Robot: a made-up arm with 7 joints.
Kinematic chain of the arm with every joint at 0, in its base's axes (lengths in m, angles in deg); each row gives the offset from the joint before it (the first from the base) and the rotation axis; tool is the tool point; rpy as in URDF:
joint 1: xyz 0 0 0.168 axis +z
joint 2: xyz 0 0 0 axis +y
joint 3: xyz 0 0 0.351 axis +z
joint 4: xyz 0.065 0 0 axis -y
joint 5: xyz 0.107 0 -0.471 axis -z
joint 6: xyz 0 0 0 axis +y
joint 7: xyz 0.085 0 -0.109 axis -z
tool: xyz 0 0 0 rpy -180 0 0
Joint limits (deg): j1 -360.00..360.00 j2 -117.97..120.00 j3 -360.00..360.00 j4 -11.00..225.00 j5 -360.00..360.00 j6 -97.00..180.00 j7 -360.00..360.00
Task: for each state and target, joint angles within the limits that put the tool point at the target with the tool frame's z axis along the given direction. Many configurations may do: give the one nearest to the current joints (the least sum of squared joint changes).
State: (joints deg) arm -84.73 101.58 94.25 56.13 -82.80 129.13 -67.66
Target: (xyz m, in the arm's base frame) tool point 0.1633 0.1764 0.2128 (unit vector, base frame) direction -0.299 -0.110 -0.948
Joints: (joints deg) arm -68.42 116.49 116.65 13.37 -48.22 123.97 -67.66
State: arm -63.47 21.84 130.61 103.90 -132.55 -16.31 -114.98
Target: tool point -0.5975 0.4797 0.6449 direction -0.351 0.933 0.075
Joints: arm -30.14 -18.54 165.73 113.44 -84.19 26.04 -114.98
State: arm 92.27 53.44 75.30 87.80 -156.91 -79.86 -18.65
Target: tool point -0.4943 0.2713 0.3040 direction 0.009 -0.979 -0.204
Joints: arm 98.23 56.75 75.52 90.47 -157.49 -88.33 -18.65
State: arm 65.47 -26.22 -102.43 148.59 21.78 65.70 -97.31
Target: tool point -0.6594 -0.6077 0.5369 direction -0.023 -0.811 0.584
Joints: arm 40.45 -67.53 -91.17 172.73 34.60 37.31 -97.31
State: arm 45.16 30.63 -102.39 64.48 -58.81 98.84 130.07
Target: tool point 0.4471 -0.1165 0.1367 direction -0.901 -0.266 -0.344
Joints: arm 63.12 21.80 -73.06 50.86 -15.08 105.11 130.07
